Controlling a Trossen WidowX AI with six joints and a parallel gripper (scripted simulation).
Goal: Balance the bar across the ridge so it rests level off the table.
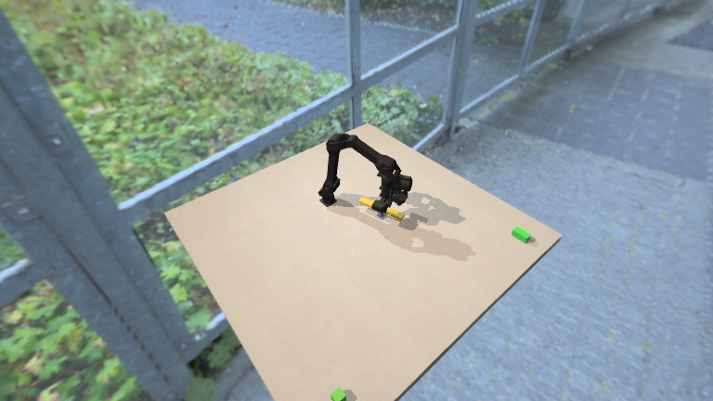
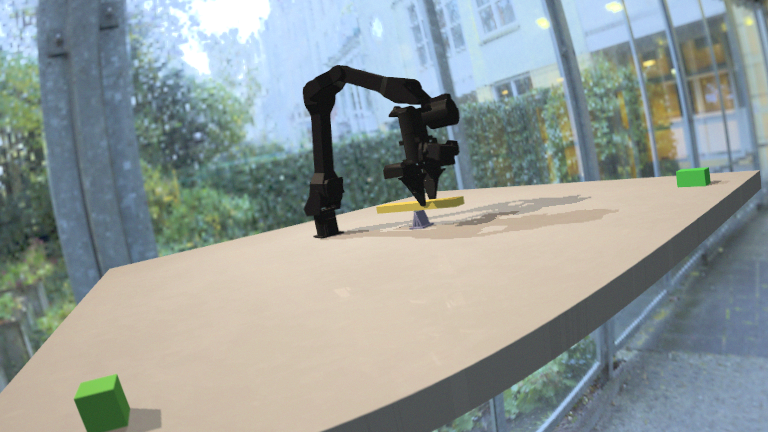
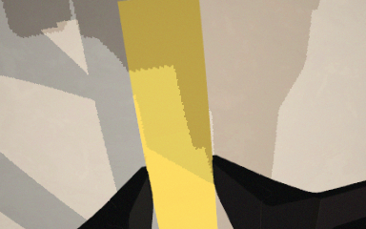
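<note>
Right now my gripper tip is 3 cm past the yellow bar and 1 cm to the left of it. The rest, counted from my gripper tip: green cube: 46 cm ahead, 64 cm to the right, 3 cm below.
</note>
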